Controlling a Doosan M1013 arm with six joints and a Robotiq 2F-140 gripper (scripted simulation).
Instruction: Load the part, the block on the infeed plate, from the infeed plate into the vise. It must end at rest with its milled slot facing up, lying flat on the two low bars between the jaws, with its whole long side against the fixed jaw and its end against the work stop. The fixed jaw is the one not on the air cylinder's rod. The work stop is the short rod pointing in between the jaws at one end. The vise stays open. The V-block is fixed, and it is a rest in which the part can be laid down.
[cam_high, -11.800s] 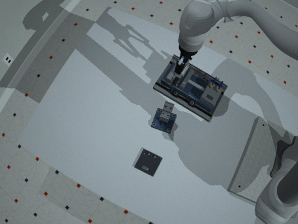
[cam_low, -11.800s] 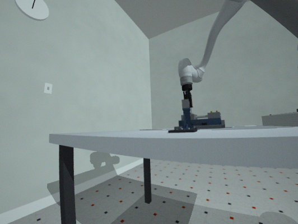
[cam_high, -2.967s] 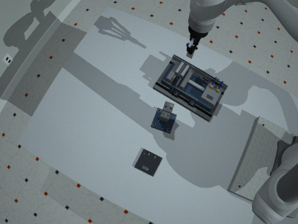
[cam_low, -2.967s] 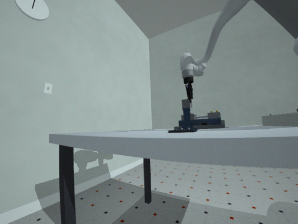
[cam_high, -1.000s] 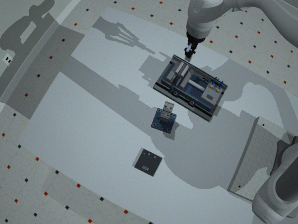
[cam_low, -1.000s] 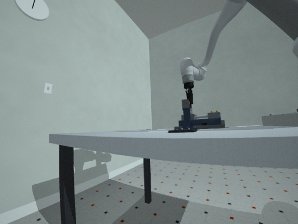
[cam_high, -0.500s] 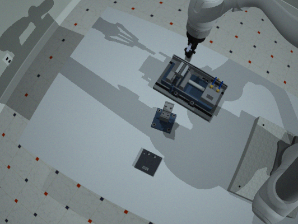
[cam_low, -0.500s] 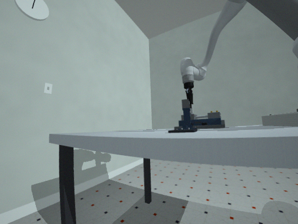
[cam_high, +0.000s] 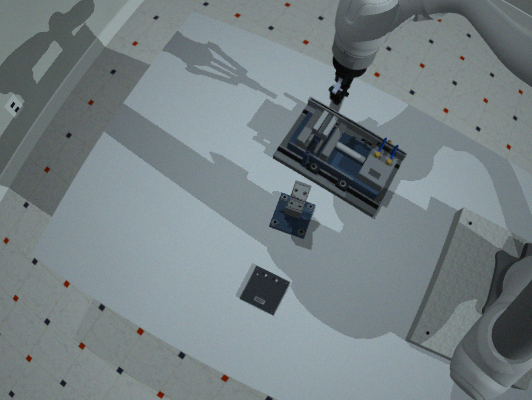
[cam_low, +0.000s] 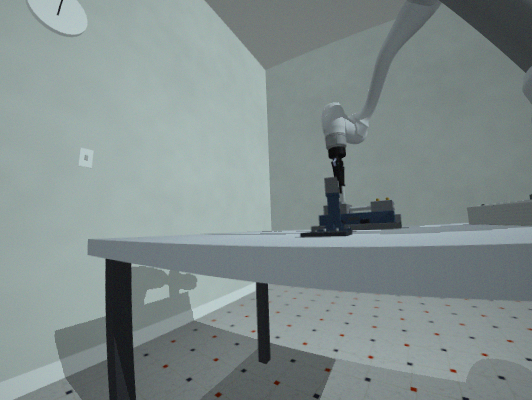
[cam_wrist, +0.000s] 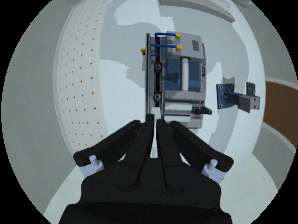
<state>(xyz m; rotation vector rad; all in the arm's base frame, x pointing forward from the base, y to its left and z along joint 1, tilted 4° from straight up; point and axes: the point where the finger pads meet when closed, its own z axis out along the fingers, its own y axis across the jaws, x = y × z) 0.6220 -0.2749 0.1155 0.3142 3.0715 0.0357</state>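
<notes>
Right now the part is 5 cm to the left of my hand, 5 cm below it and 1 cm ahead of it. Also, from my hand: vise 11 cm below, 8 cm to the left, 6 cm behind; air cylinder 15 cm behind, 10 cm to the left, 7 cm below.
</notes>
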